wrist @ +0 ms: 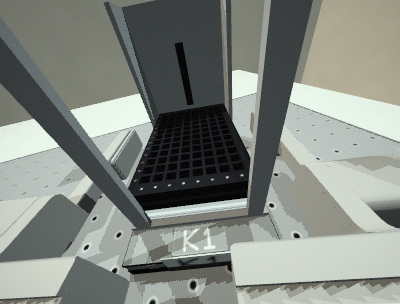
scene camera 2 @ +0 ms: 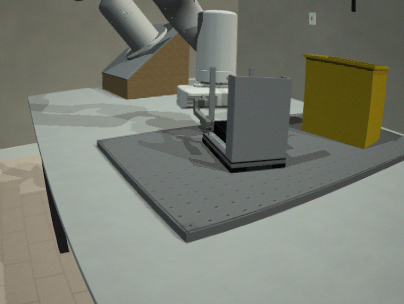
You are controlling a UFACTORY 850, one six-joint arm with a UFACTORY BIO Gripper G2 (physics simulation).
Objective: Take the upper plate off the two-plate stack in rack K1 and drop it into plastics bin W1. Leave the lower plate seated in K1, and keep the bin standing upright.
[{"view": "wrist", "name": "gripper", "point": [193, 129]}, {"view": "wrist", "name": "pale plate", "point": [237, 204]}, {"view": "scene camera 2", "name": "gripper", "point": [242, 125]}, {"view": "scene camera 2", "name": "yellow plastics bin W1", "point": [344, 99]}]
